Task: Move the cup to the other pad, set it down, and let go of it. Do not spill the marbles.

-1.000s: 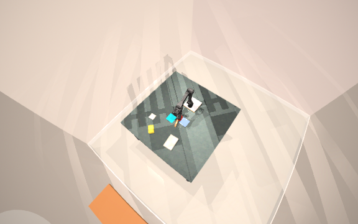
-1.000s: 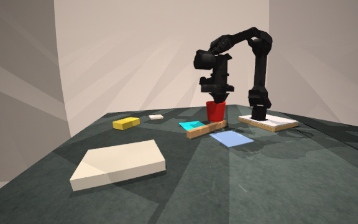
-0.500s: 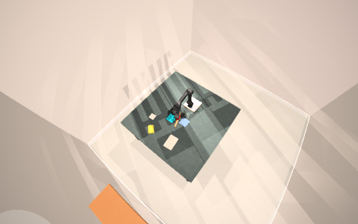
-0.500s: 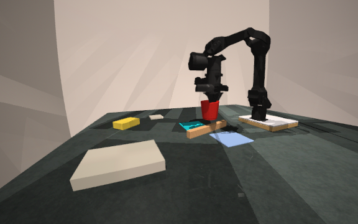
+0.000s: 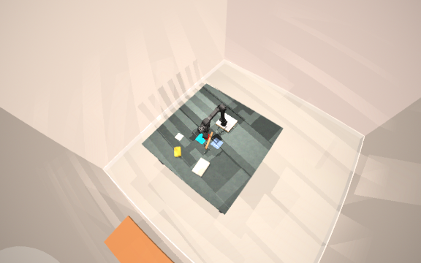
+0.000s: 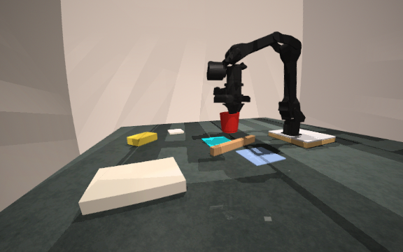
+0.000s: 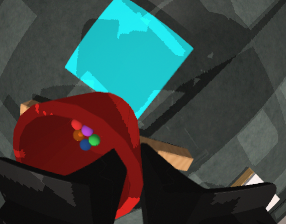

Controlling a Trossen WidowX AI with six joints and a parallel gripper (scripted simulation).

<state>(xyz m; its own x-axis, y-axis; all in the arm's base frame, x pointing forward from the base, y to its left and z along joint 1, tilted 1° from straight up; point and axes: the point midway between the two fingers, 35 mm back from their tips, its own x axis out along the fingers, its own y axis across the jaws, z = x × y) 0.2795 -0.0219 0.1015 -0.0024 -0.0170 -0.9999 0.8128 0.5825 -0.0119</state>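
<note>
The cyan pad lies 10 cm below my gripper tip, 5 cm ahead of it and 4 cm to the right of it. The rest, counted from my gripper tip: wooden bar: 9 cm below, 5 cm to the left, 1 cm ahead; then light blue pad: 14 cm to the left, 10 cm below, 3 cm behind; then red cup: 2 cm to the left, 2 cm ahead.
</note>
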